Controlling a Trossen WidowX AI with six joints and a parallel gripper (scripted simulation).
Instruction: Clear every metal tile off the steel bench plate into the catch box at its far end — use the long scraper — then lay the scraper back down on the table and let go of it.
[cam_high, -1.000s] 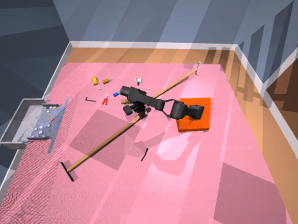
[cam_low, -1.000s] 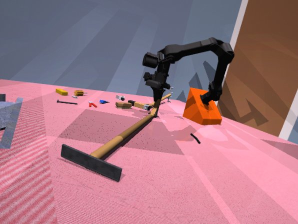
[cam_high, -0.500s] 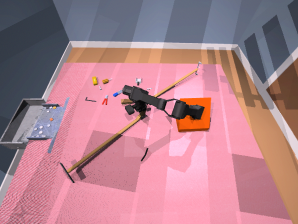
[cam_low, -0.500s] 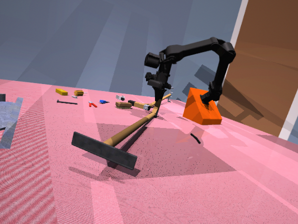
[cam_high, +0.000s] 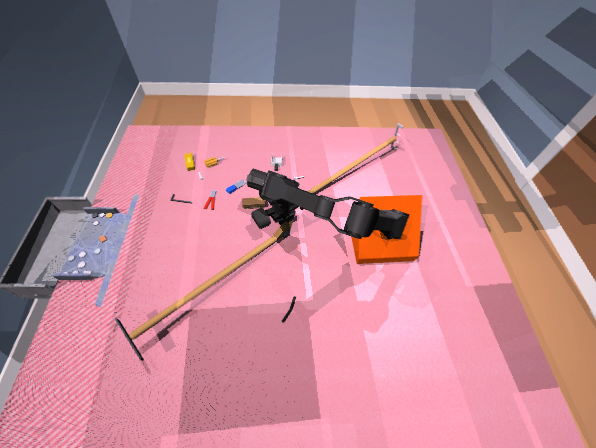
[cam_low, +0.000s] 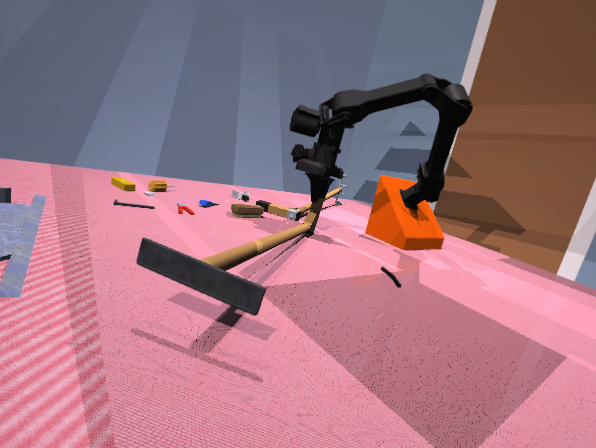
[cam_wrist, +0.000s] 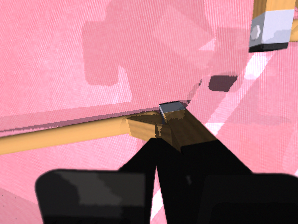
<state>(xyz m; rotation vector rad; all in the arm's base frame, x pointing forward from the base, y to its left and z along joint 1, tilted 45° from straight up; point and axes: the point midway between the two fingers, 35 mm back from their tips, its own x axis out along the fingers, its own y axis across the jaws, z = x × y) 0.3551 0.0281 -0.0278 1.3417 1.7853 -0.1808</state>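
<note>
Now: the long scraper 180 mm to the left of my gripper tip and 180 mm ahead of it. Also, from my gripper tip: wooden block 140 mm to the right, 110 mm ahead, 70 mm below; black strip 270 mm to the left, 80 mm below, 40 mm behind; blue tool 230 mm to the right, 190 mm ahead, 80 mm below.
</note>
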